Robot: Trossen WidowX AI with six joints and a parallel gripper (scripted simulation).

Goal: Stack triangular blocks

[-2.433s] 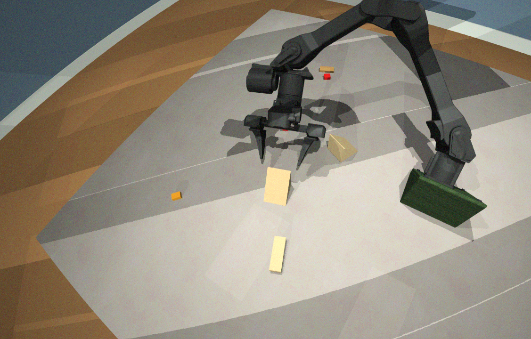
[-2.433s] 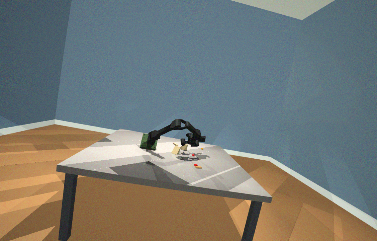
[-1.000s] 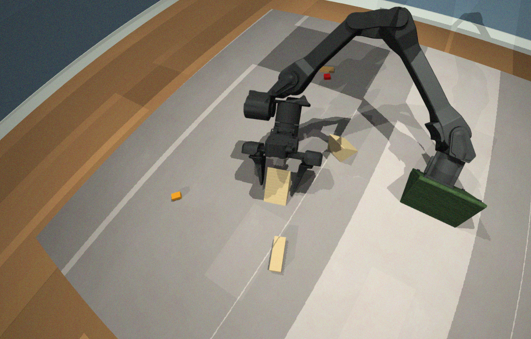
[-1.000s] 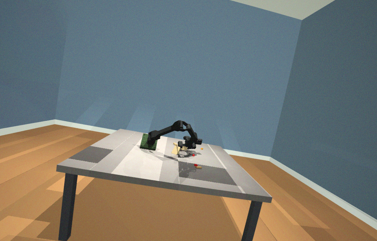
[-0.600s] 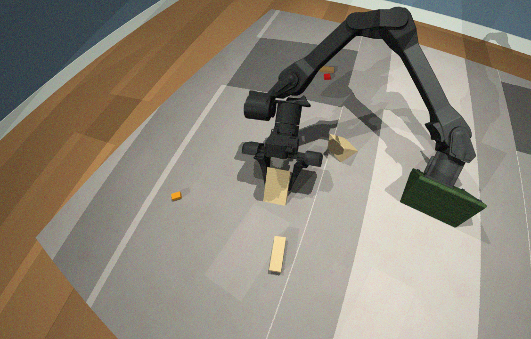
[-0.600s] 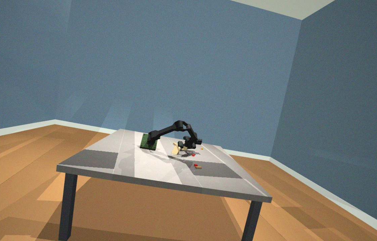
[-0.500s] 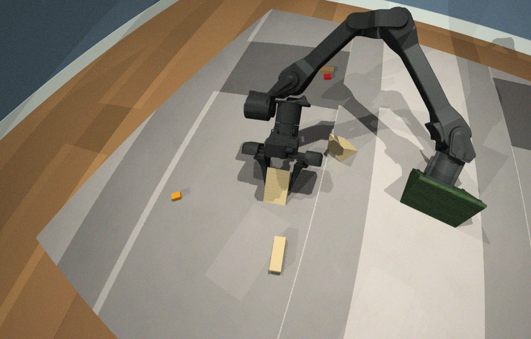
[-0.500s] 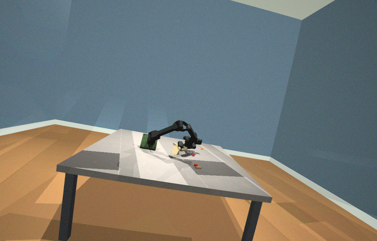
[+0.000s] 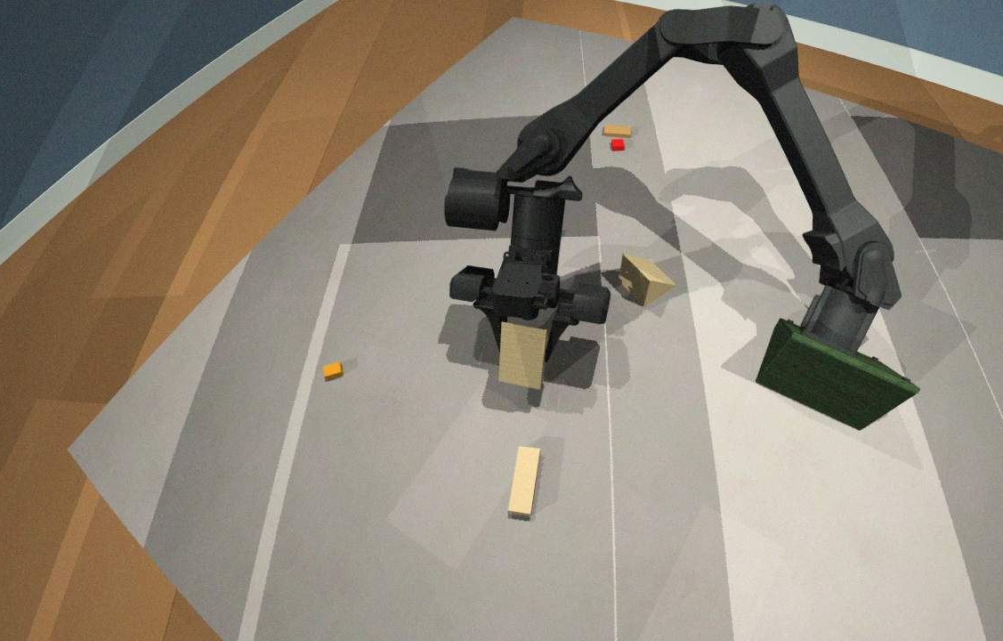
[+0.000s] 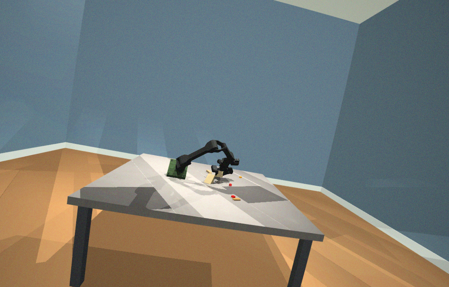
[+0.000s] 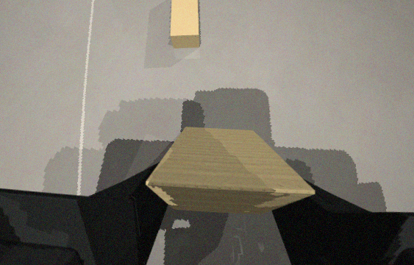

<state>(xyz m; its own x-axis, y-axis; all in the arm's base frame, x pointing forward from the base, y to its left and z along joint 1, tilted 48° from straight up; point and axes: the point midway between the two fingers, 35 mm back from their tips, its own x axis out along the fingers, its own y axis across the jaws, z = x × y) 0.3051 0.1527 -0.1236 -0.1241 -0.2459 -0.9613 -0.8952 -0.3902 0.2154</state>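
The pale yellow flat bar is 12 cm to the left of my gripper tip, 10 cm behind it and 1 cm below it. The rest, counted from my gripper tip: red cube: 17 cm to the right, 11 cm ahead, 1 cm below; then small orange block: 20 cm ahead, 17 cm to the left, 2 cm below.
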